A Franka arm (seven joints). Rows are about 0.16 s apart.
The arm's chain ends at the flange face. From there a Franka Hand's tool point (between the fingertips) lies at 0.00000 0.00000 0.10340 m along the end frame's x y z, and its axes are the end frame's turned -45 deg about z.
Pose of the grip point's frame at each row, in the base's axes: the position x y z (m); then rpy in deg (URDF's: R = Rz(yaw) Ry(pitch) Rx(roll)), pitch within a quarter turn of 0, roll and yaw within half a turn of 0:
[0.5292 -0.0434 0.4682 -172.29 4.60 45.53]
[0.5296 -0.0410 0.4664 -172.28 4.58 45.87]
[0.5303 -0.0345 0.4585 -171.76 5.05 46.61]
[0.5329 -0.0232 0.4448 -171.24 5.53 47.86]
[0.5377 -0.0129 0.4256 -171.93 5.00 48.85]
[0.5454 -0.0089 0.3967 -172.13 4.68 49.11]
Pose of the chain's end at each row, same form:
[0.5449 -0.0473 0.5703 -177.81 8.70 0.39]
[0.5453 -0.0448 0.5685 -177.78 8.69 0.73]
[0.5473 -0.0381 0.5604 -177.75 9.39 1.43]
[0.5512 -0.0265 0.5465 -177.73 10.10 2.64]
[0.5545 -0.0157 0.5276 -177.84 9.24 3.67]
[0.5616 -0.0119 0.4988 -177.75 8.87 3.96]

